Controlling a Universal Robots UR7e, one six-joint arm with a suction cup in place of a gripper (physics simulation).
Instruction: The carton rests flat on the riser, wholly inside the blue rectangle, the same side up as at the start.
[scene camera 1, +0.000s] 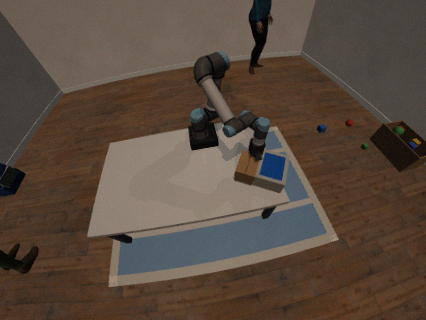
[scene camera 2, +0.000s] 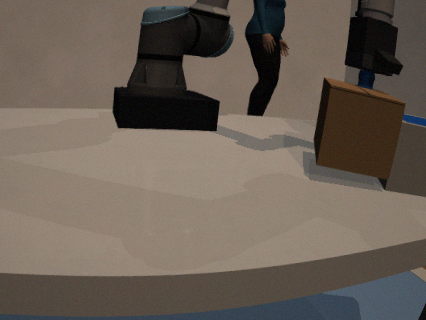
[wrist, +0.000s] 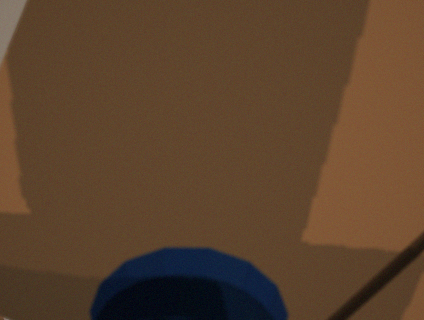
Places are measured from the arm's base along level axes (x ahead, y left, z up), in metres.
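Where they show: hand, its tool point: (scene camera 1: 253, 156) (wrist: 184, 271); arm's base, origin of its link: (scene camera 1: 200, 134) (scene camera 2: 155, 92).
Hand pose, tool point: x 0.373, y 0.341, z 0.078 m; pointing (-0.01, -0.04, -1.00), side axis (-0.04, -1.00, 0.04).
Things, the pixels of their top centre, and the offset from my tool point. Level surfaces: height alone.
- brown carton, centre of its top: (scene camera 2: 359, 84) (scene camera 1: 248, 161) 0.016 m up, 0.048 m ahead, 0.057 m right
- pale grey riser, centre of its top: (scene camera 1: 273, 165) 0.030 m down, 0.085 m ahead, 0.116 m left
- blue rectangle, centre of its top: (scene camera 1: 273, 165) 0.030 m down, 0.085 m ahead, 0.116 m left
- white table, height of its surface: 0.150 m down
The brown carton (scene camera 1: 245, 169) (scene camera 2: 357, 131) (wrist: 200, 125) hangs from my suction cup (scene camera 1: 256, 156) (scene camera 2: 366, 79) (wrist: 190, 287), which sits on its top face. In the scene camera 2 view the carton is tilted, its right side lower, with its bottom a little above the table and a shadow below. The pale grey riser (scene camera 1: 270, 183) (scene camera 2: 412, 162) stands right beside the carton; whether they touch is hard to tell. The blue rectangle (scene camera 1: 273, 166) (scene camera 2: 416, 120) is on the riser's top. The carton is beside the riser, lower than a place on top of it.
The white table (scene camera 1: 165, 185) (scene camera 2: 150, 200) carries the arm's black base (scene camera 1: 203, 137) (scene camera 2: 166, 112). A person (scene camera 1: 259, 32) (scene camera 2: 267, 55) stands behind the table. An open brown box (scene camera 1: 397, 150) with toys stands on the floor at the right, near several loose toys.
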